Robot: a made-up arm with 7 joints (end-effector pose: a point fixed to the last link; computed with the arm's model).
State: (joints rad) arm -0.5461 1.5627 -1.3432 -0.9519 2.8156 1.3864 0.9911
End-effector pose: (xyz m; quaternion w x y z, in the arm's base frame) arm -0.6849 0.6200 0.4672 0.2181 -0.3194 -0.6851 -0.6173
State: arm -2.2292 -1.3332 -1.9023 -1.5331 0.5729 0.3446 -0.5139
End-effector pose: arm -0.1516 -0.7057 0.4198 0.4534 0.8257 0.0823 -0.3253
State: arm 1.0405 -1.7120 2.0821 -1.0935 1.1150 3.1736 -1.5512
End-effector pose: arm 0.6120 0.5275 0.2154 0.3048 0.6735 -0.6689 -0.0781
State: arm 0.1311 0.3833 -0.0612 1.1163 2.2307 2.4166 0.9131
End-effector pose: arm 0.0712 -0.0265 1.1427 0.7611 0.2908 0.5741 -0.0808
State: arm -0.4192 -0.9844 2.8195 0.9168 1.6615 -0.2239 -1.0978
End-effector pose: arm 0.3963 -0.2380 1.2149 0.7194 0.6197 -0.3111 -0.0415
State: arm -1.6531 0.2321 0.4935 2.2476 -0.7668 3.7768 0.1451
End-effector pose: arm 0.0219 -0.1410 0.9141 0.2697 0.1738 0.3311 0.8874
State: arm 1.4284 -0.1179 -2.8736 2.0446 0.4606 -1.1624 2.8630
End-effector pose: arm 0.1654 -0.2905 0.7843 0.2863 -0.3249 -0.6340 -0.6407
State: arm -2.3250 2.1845 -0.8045 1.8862 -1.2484 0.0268 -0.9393
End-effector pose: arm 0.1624 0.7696 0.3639 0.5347 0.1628 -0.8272 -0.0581
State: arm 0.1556 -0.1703 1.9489 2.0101 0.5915 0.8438 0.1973
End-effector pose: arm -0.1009 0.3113 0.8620 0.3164 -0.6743 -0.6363 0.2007
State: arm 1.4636 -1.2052 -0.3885 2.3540 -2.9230 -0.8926 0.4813
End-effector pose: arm 0.1648 0.5161 0.1482 0.6794 -0.3211 0.3812 0.5385
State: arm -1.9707 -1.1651 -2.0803 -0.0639 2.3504 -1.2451 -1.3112
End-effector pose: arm -0.5294 -0.8369 0.6222 0.4150 -0.8859 0.1804 -0.1019
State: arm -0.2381 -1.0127 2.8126 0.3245 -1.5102 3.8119 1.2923
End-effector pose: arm 0.7156 -0.2723 0.9037 0.3834 0.7982 0.0719 -0.4591
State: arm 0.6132 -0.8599 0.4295 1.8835 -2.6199 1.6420 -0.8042
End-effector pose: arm 0.3026 0.5086 0.5137 0.1267 -0.5179 0.8160 0.2233
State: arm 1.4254 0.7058 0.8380 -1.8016 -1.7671 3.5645 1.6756
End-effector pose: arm 0.1348 -0.4581 0.6110 0.0947 -0.6372 -0.3607 0.6745
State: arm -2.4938 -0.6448 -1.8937 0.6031 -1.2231 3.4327 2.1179
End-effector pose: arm -0.5414 -0.1655 1.1090 0.4158 0.5005 -0.7535 0.0940
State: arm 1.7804 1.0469 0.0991 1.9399 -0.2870 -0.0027 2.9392
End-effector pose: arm 0.0878 -0.1746 1.0318 0.3527 -0.7709 0.5169 0.1188
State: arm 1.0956 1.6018 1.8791 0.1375 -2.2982 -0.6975 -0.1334
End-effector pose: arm -0.3504 -0.9937 0.2989 0.4480 -0.3586 0.0103 -0.8189
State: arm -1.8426 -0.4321 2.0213 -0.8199 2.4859 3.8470 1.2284
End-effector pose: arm -0.3832 -0.1765 1.1508 0.4303 0.6667 0.2505 0.5546
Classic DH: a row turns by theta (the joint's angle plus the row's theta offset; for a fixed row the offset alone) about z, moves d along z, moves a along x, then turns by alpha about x. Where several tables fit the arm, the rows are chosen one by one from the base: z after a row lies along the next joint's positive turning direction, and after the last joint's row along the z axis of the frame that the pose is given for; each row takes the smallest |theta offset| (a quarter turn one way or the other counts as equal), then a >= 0, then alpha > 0; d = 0 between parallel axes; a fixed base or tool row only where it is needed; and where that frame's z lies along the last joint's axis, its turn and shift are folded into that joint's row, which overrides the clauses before.
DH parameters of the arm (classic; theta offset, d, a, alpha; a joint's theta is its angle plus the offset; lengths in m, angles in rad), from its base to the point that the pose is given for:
joint 1: 0 0.3936 0 1.5708
joint 2: 0 0.0837 0 -1.5708
joint 3: 0 0.6138 0.0301 -1.5708
joint 4: 0 0.0714 -0.0211 1.5708
joint 5: 0 0.3596 0 1.5708
joint 6: 1.5708 0.0826 0.0878 1.5708
joint 7: 0 0.012 0 0

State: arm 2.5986 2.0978 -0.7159 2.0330 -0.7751 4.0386 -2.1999
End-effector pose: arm 0.6326 -0.0194 0.3204 0.2621 0.5638 -0.6399 0.4516
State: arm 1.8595 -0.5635 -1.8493 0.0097 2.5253 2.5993 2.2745
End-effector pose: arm 0.0499 0.5834 1.1182 0.6976 0.2648 0.1892 0.6383
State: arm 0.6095 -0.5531 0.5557 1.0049 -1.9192 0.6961 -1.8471
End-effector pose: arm 0.4224 0.5688 1.0560 0.7419 -0.1502 0.6530 -0.0236
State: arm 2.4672 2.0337 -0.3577 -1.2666 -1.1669 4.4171 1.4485
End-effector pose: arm 0.3593 -0.2712 -0.1559 0.5098 0.0313 0.0244 0.8594
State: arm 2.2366 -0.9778 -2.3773 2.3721 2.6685 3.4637 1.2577
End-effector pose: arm 0.0757 0.4618 0.6697 0.0918 0.6832 0.5073 -0.5172
